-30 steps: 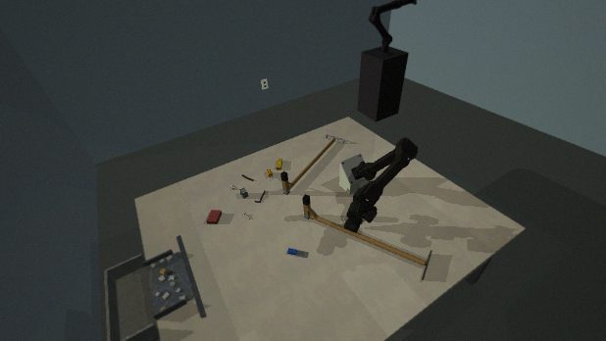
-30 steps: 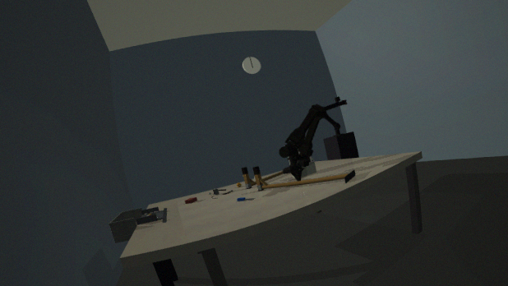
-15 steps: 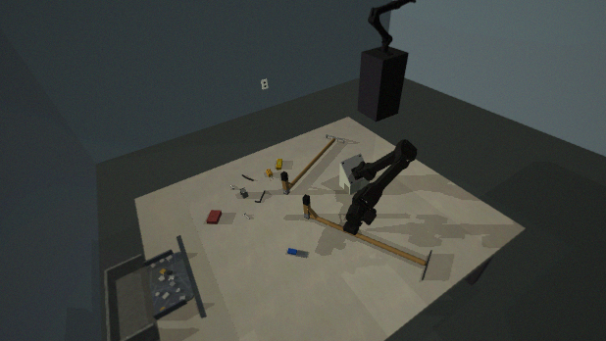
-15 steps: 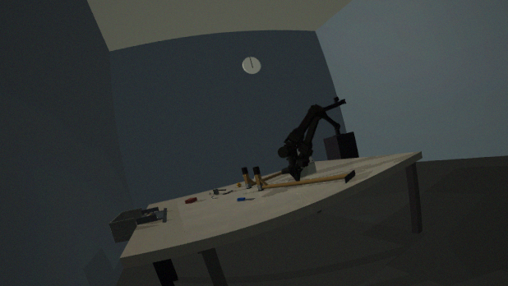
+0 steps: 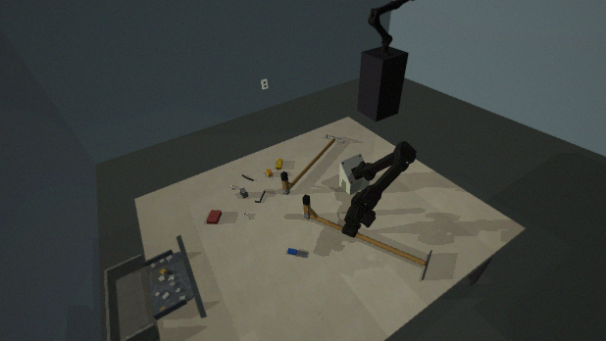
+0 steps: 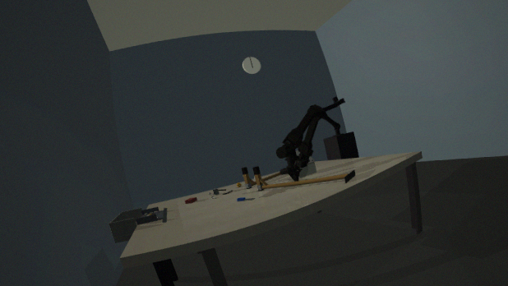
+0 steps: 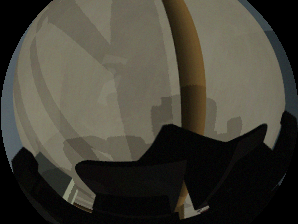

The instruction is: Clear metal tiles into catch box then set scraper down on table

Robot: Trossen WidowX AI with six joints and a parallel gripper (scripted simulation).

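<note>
The long scraper is 5 cm above my gripper tip and 4 cm to the left of it. The rest, counted from my gripper tip: black hex key 45 cm to the right, 30 cm ahead, 1 cm below; orange screwdriver 60 cm to the right, 17 cm ahead; blue piece 29 cm ahead, 5 cm to the right, 1 cm below.
</note>
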